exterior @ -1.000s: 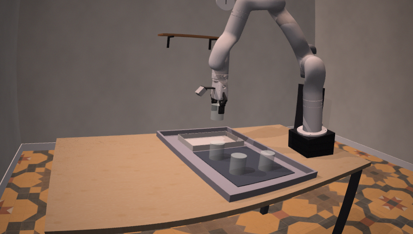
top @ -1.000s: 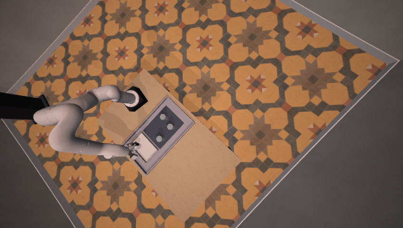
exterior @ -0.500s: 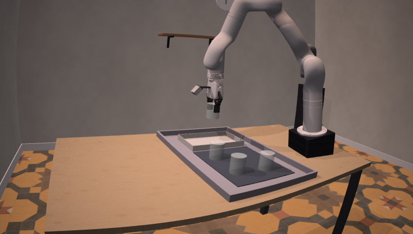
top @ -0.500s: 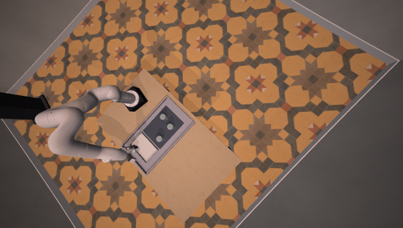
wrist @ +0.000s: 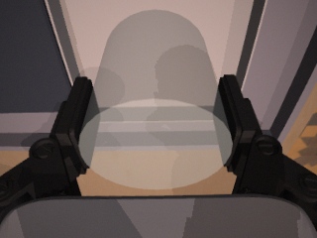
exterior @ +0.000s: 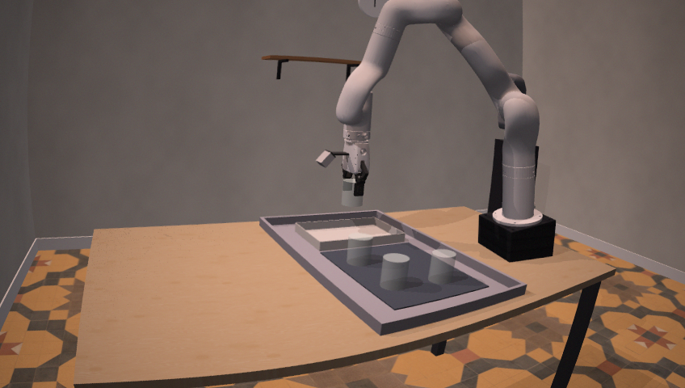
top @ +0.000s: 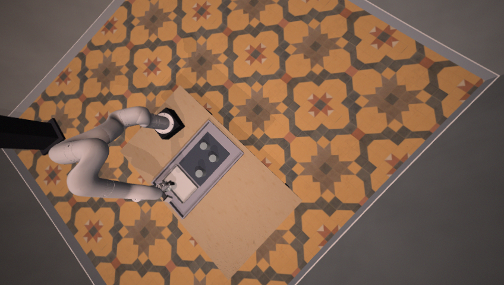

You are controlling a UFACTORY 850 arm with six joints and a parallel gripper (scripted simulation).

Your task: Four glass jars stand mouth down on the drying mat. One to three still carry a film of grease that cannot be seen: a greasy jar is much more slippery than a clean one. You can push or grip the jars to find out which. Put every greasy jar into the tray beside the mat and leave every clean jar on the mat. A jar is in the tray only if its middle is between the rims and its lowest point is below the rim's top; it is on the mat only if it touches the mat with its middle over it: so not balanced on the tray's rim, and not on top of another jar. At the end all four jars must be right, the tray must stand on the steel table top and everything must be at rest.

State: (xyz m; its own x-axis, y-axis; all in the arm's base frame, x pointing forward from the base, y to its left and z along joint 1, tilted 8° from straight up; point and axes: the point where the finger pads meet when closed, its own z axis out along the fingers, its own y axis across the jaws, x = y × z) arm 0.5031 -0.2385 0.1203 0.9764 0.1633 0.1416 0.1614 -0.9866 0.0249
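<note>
Now: the pale tray 15 cm below my hand. The rest, counted from my hand: grey steel panel: 2 cm behind, 21 cm to the left, 16 cm below; drying mat: 5 cm behind, 32 cm to the left, 16 cm below.
</note>
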